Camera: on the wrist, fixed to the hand. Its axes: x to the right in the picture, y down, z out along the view.
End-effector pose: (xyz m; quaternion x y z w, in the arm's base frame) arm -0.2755 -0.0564 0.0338 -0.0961 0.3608 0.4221 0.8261
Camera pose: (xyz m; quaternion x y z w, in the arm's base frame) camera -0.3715 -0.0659 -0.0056 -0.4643 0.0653 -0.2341 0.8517
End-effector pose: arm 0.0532 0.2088 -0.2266 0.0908 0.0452 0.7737 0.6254
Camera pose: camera -0.0191 0.1834 -0.2971 -0.0628 -0.0733 0.0794 0.9922
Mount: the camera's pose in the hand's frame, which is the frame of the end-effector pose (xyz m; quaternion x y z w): -0.0161 0.0619 -0.0822 -0.1897 -0.0349 -0.7141 0.6729
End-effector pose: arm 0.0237 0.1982 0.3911 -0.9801 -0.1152 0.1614 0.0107
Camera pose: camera 0.0488 0.1356 0.4705 0.5737 0.8084 -0.1133 0.0675
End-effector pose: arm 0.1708 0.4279 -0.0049 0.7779 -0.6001 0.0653 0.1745
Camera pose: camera 0.1161 0.4578 0.0785 0.9212 0.1332 -0.2217 0.2907
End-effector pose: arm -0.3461 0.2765 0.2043 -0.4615 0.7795 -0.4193 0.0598
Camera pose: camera -0.4179 0.3519 0.2084 0.8932 -0.2724 0.1609 0.3195
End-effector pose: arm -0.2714 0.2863 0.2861 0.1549 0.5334 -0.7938 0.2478
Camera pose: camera -0.2250 0.3468 0.2152 0.3514 -0.6115 0.6153 0.3521
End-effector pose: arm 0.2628 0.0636 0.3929 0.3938 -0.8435 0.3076 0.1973
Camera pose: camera 0.2315 0.1588 0.4214 0.8406 -0.3516 -0.1077 0.3977
